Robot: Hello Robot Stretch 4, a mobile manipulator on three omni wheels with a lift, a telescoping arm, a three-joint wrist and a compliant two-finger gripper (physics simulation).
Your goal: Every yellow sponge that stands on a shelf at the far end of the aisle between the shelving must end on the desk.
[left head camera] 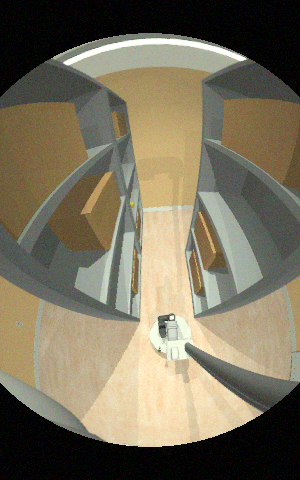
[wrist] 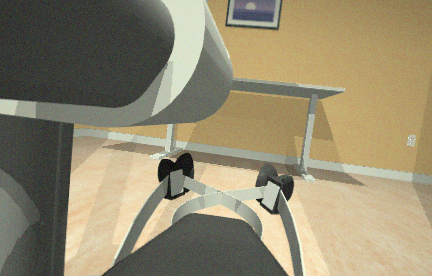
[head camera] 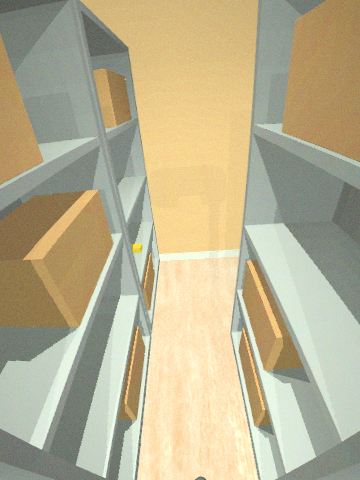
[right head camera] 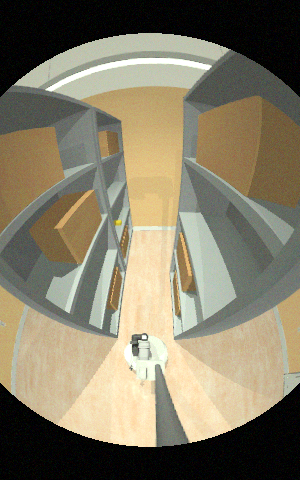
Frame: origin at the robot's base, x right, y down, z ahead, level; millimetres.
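Seen in the pictures: gripper, fingertip midpoint: (left head camera: 164, 351) (wrist: 225, 173).
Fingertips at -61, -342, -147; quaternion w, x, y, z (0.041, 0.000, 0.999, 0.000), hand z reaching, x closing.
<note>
Offsets run from my fingertips to a thing's top centre, as dx, dy, dz. Level surfaces: height alone.
A small yellow sponge {-346, -209, +1647} (head camera: 137, 248) (left head camera: 132, 204) (right head camera: 118, 222) sits on a shelf of the far left shelving unit, near the far end of the aisle. My gripper (wrist: 225, 173) is open and empty in the wrist view, its two dark fingertips well apart. It is far from the sponge. The desk {dy -326} (wrist: 287, 89) stands against the wall in the wrist view, some way beyond the gripper; its left part is hidden by my wrist.
Shelving lines both sides of the narrow aisle floor {dy +370} (head camera: 195, 350). A large box {-423, -891, +862} (head camera: 75, 270) sticks out on the near left shelf. Another box {+517, -434, +901} (head camera: 265, 320) stands low on the right. The far wall (head camera: 195, 125) closes the aisle.
</note>
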